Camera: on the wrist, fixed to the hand. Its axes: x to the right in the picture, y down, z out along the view.
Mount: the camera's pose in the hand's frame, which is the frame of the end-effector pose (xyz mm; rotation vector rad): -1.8 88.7 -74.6 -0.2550 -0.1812 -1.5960
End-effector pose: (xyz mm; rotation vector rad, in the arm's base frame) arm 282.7 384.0 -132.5 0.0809 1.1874 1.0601
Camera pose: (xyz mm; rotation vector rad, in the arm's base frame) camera 169.0 397.0 -113.8 -0.8292 0.5890 -0.2379
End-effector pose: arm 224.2 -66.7 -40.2 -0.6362 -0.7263 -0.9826
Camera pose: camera 321.8 -85.3 -99.8 -0.2517 -1.2963 -2.5223
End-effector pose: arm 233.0 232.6 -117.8 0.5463 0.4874 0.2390
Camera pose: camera 186.0 338.4 -124.0 -0.1790 0.5749 -1.2476
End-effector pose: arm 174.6 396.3 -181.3 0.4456 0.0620 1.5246
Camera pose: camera 67.1 411.1 -222.0 0.1869 0.0543 -0.0841
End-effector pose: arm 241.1 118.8 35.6 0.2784 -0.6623 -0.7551
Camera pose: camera 336.3 182.7 18.5 0.4946 -0.3971 -2.3897
